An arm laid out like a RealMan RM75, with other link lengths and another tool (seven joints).
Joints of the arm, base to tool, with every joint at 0 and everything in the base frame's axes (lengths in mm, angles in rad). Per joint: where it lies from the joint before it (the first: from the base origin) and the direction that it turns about. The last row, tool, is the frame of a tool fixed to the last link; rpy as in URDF.
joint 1: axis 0 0 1 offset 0 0 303
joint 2: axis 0 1 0 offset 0 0 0
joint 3: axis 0 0 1 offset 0 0 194.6
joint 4: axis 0 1 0 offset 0 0 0
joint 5: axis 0 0 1 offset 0 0 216.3
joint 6: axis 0 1 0 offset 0 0 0
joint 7: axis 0 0 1 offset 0 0 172.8
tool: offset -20 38 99 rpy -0.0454 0 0.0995
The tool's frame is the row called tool.
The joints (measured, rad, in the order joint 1, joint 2, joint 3, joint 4, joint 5, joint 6, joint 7), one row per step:
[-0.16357, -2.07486, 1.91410, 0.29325, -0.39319, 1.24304, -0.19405]
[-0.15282, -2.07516, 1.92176, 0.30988, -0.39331, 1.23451, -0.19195]
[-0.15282, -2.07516, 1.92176, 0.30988, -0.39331, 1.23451, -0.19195]
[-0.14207, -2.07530, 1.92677, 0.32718, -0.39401, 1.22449, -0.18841]
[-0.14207, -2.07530, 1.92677, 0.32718, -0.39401, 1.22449, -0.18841]
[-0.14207, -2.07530, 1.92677, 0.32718, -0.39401, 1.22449, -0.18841]
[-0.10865, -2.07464, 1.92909, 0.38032, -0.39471, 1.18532, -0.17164]
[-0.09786, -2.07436, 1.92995, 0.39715, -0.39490, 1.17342, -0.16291]
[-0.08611, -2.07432, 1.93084, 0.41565, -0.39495, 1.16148, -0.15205]
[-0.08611, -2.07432, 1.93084, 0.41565, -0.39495, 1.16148, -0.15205]
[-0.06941, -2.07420, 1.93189, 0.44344, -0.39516, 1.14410, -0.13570]
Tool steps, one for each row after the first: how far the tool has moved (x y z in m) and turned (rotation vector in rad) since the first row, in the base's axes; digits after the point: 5 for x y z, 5 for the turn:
[0.00108, -0.00095, -0.00214, -0.00472, -0.00345, 0.00036]
[0.00108, -0.00095, -0.00214, -0.00472, -0.00345, 0.00036]
[0.00154, -0.00154, -0.00353, -0.00716, -0.00614, 0.00297]
[0.00154, -0.00154, -0.00353, -0.00716, -0.00614, 0.00297]
[0.00154, -0.00154, -0.00353, -0.00716, -0.00614, 0.00297]
[-0.00115, -0.00235, -0.00519, -0.00873, -0.00800, 0.02338]
[-0.00204, -0.00270, -0.00567, -0.00882, -0.00507, 0.02946]
[-0.00267, -0.00306, -0.00610, -0.00827, -0.00083, 0.03501]
[-0.00267, -0.00306, -0.00610, -0.00827, -0.00083, 0.03501]
[-0.00316, -0.00330, -0.00646, -0.00683, 0.00559, 0.04210]

